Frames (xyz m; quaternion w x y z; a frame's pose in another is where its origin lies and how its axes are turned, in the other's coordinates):
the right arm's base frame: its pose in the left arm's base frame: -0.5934 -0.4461 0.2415 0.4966 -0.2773 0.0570 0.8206
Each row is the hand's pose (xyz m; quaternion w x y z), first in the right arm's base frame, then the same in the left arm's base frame.
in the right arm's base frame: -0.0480 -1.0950 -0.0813 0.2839 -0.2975 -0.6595 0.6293
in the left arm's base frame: 0.3829 0.0342 0.3969 0.4203 -0.3506 0.3809 -0.7452
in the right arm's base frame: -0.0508 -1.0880 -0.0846 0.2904 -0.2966 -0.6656 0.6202
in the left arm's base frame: 0.3793 0.0273 0.3943 0.4090 -0.3537 0.3854 -0.7477
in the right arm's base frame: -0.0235 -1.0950 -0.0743 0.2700 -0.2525 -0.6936 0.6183
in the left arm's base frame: 0.3714 0.0560 0.3902 0.4037 -0.4041 0.3648 -0.7353
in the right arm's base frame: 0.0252 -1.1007 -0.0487 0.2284 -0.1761 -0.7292 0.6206
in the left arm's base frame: 0.3489 0.1064 0.3879 0.4031 -0.4829 0.3215 -0.7078
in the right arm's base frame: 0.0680 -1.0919 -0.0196 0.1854 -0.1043 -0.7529 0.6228
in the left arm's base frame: 0.3147 0.1463 0.3888 0.4050 -0.5501 0.2762 -0.6761
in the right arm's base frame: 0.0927 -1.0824 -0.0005 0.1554 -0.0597 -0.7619 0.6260
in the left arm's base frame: 0.2903 0.1679 0.3905 0.4096 -0.5881 0.2449 -0.6530
